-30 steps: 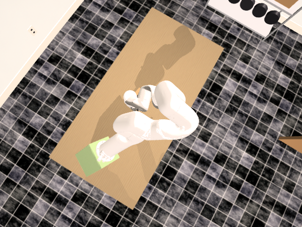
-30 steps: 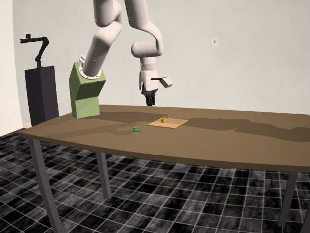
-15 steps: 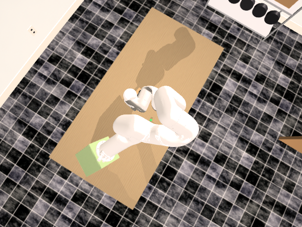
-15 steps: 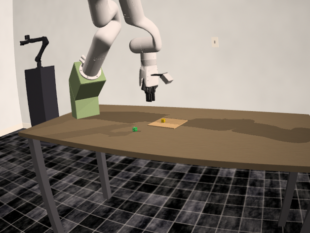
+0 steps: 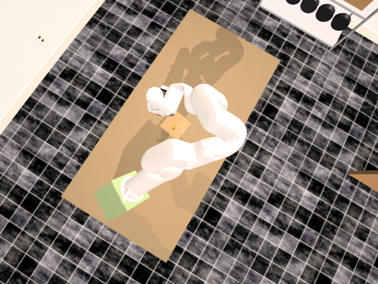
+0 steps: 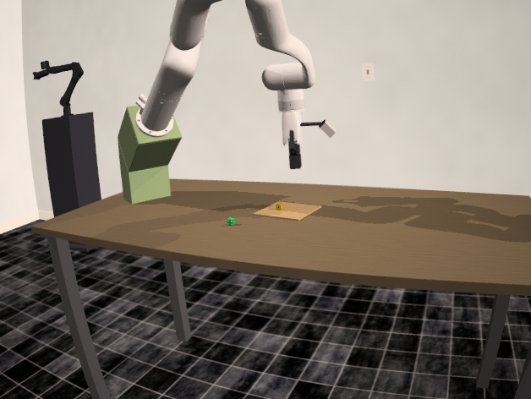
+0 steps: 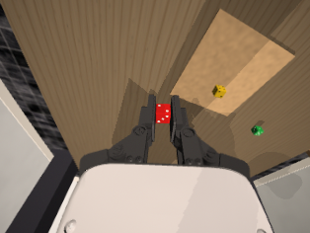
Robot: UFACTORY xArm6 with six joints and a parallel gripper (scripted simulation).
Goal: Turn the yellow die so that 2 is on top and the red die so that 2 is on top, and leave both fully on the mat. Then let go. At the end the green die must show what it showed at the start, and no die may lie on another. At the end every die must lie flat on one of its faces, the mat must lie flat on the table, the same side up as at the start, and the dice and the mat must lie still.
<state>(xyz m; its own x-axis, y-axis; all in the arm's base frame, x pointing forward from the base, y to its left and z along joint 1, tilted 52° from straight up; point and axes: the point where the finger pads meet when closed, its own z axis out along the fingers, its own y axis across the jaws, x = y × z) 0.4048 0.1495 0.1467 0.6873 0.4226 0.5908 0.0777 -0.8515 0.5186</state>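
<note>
My gripper is now 30 mm past the yellow die, 100 mm to the left of it and 110 mm above it. Also, from my hand: red die: 10 mm behind, 10 mm below; green die: 120 mm behind, 240 mm to the right, 110 mm below; tan mat: 10 mm behind, 100 mm to the right, 120 mm below.
</note>
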